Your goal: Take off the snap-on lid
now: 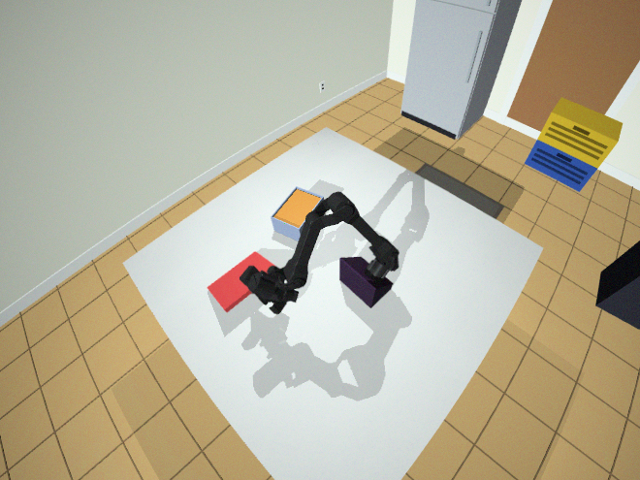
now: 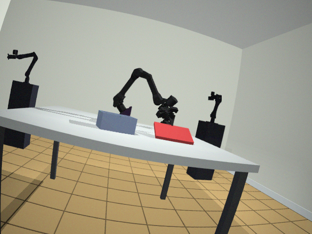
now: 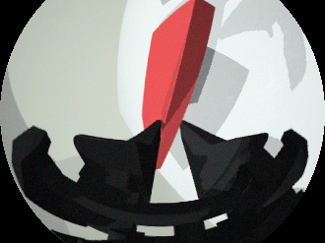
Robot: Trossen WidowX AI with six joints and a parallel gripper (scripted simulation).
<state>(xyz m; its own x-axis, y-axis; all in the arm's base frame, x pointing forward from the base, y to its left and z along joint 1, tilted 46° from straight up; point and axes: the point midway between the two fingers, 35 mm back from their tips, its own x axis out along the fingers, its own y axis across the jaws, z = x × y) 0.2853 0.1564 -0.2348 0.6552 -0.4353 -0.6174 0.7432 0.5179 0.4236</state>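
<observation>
Now: gripper tip 8 cm short of the red lid, 1 cm to the left of it and 3 cm above it. Also, from my gripper tip: blue-grey storage box (11 cm ahead, 38 cm to the right, 3 cm below).
</observation>
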